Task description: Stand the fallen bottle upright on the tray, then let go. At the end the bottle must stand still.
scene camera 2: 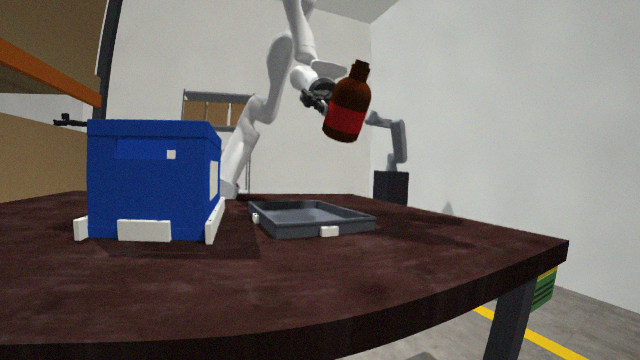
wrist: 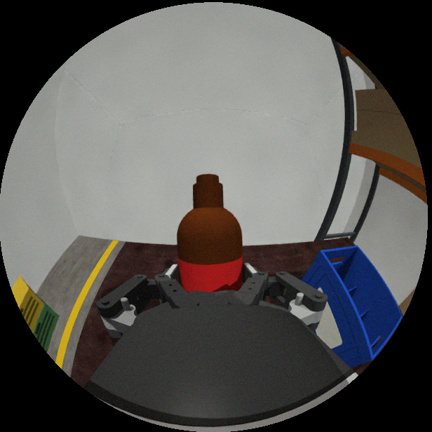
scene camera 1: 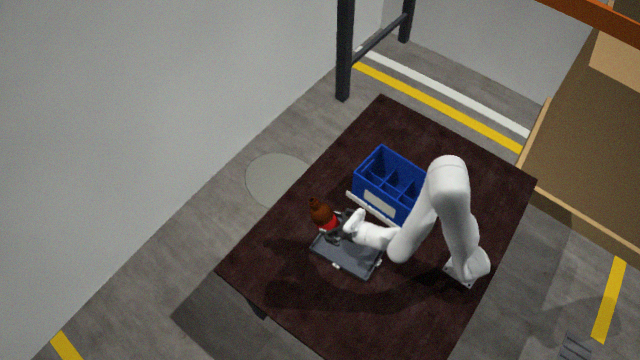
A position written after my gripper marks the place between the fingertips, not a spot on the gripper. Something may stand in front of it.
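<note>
My gripper point(scene camera 2: 344, 114). Blue divided crate point(scene camera 2: 128, 176), also point(scene camera 1: 390, 184). Brown bottle point(scene camera 2: 351, 97), also point(wrist: 209, 240). Grey tray point(scene camera 2: 282, 219), also point(scene camera 1: 360, 261); the wrist view misses it, hidden by my gripper.
</note>
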